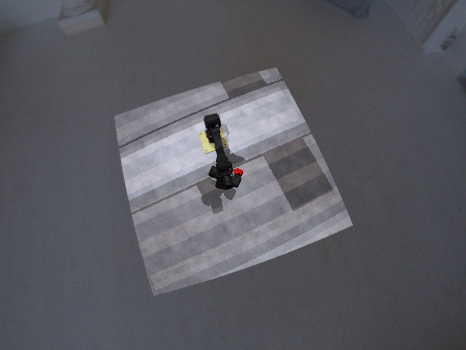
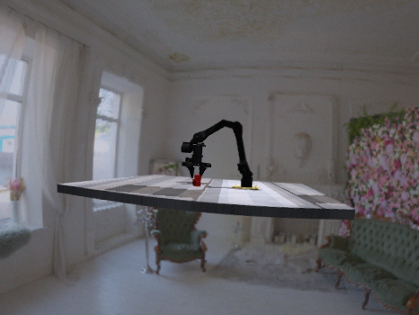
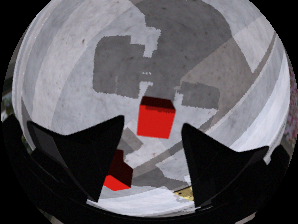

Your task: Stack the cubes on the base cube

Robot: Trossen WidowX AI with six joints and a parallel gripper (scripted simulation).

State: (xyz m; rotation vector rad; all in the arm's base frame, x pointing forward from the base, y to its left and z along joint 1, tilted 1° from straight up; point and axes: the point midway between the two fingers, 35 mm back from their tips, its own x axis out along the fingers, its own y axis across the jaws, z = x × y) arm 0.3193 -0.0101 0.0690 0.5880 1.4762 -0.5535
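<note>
My gripper tip is now 20 mm above the red cube.
</note>
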